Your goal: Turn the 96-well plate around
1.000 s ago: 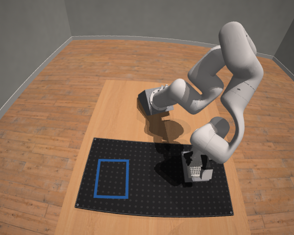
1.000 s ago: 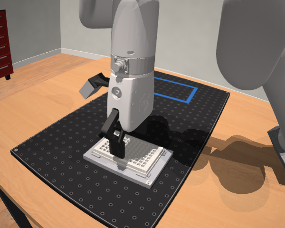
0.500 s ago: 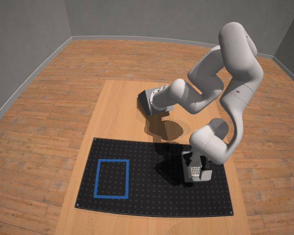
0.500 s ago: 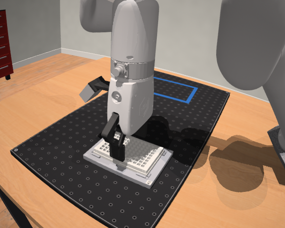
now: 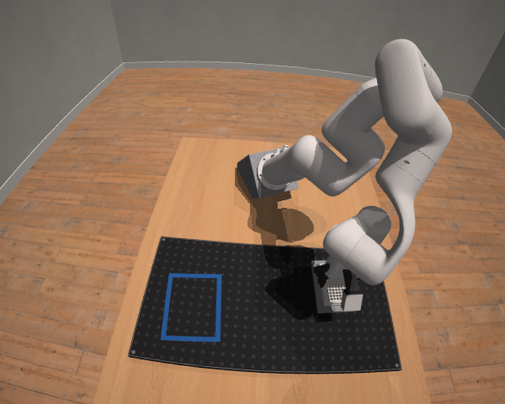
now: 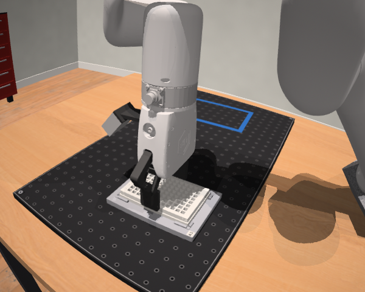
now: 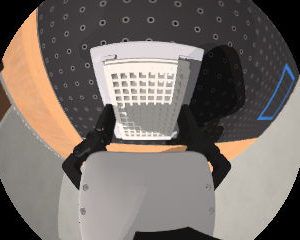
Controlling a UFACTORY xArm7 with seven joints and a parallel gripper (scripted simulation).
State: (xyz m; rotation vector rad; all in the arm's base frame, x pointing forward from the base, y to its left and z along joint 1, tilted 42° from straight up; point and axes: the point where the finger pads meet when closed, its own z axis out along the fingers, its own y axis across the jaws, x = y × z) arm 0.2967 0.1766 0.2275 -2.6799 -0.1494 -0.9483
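Now: the white 96-well plate 1 cm below my hand. Round my hand: grey plate nest N1: 3 cm below; then A1 label: 9 cm behind, 3 cm to the left, 2 cm below.
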